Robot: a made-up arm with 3 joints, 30 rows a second.
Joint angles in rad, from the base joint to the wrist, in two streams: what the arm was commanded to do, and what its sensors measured. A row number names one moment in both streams.
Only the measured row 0 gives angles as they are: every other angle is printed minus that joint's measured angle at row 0.
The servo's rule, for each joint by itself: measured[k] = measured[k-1] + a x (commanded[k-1-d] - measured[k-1]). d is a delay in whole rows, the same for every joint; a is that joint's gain. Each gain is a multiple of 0.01, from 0.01 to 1. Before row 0 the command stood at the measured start. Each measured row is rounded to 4 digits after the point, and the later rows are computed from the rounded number. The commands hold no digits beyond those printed.
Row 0, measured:
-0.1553, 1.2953, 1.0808
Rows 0 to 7, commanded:
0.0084, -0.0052, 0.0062
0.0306, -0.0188, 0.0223
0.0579, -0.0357, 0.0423
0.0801, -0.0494, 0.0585
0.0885, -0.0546, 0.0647
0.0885, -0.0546, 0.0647
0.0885, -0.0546, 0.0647
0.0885, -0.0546, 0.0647
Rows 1 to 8, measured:
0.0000, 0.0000, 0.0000
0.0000, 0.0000, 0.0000
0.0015, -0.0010, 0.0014
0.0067, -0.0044, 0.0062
0.0159, -0.0103, 0.0145
0.0275, -0.0177, 0.0246
0.0385, -0.0247, 0.0338
0.0475, -0.0304, 0.0409
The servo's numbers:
d 2
a 0.18 0.19 0.23

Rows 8 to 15, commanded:
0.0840, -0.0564, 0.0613
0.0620, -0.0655, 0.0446
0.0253, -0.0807, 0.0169
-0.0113, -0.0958, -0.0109
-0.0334, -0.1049, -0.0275
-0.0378, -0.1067, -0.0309
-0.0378, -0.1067, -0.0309
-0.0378, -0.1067, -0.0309
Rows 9 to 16, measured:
0.0549, -0.0350, 0.0464
0.0609, -0.0387, 0.0506
0.0651, -0.0421, 0.0531
0.0645, -0.0465, 0.0511
0.0574, -0.0530, 0.0432
0.0450, -0.0611, 0.0308
0.0309, -0.0694, 0.0174
0.0185, -0.0765, 0.0063

